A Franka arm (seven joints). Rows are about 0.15 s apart.
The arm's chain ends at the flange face. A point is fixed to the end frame.
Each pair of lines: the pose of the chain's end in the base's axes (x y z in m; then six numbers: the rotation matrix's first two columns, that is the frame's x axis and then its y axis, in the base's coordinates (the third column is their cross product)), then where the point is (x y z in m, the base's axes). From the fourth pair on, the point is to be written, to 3 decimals.
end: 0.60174 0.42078 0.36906 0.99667 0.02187 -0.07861 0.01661 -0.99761 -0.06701
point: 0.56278 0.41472 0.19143
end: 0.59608 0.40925 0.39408 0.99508 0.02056 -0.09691 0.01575 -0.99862 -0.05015
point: 0.55393 0.40014 0.21731
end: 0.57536 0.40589 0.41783 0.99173 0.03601 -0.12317 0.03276 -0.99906 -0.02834
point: 0.52887 0.39202 0.24246
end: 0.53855 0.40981 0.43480 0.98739 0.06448 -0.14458 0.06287 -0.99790 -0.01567
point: 0.489 0.392 0.261
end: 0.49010 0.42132 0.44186 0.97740 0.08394 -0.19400 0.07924 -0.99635 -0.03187
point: 0.432 0.405 0.270
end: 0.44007 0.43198 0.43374 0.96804 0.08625 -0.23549 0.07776 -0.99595 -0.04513
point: 0.374 0.417 0.265
